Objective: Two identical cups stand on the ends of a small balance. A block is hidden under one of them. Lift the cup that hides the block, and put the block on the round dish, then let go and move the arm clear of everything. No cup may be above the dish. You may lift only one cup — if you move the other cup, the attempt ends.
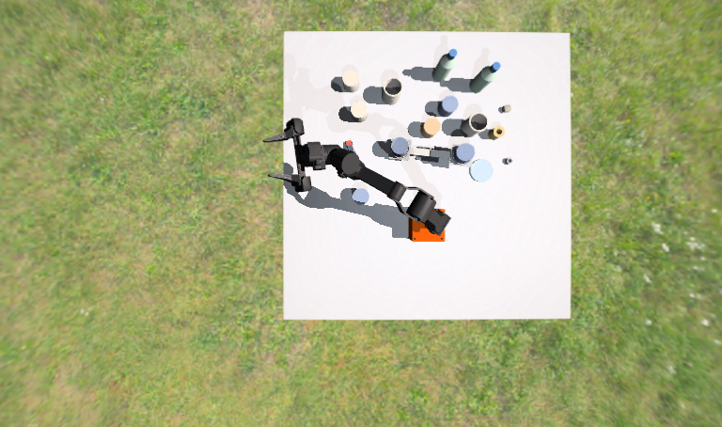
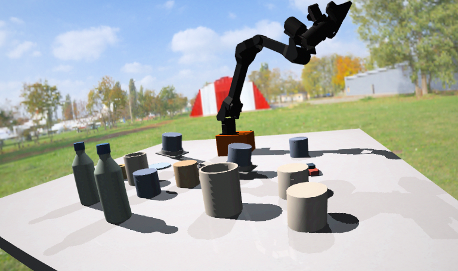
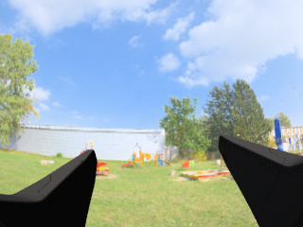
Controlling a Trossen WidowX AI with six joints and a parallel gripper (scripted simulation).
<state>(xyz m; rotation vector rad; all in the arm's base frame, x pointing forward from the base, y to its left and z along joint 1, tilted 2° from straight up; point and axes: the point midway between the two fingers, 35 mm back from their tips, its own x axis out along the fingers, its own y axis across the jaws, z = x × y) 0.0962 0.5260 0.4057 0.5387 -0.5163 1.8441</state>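
My gripper tip is now 20 cm short of the grey block, 37 cm to the left of it and 46 cm above it. Also, from my gripper tip: red toy car (16 cm ahead, 16 cm to the right, 49 cm below); dark blue cup (22 cm ahead, 64 cm to the right, 39 cm below); pale blue round dish (19 cm ahead, 75 cm to the right, 50 cm below).
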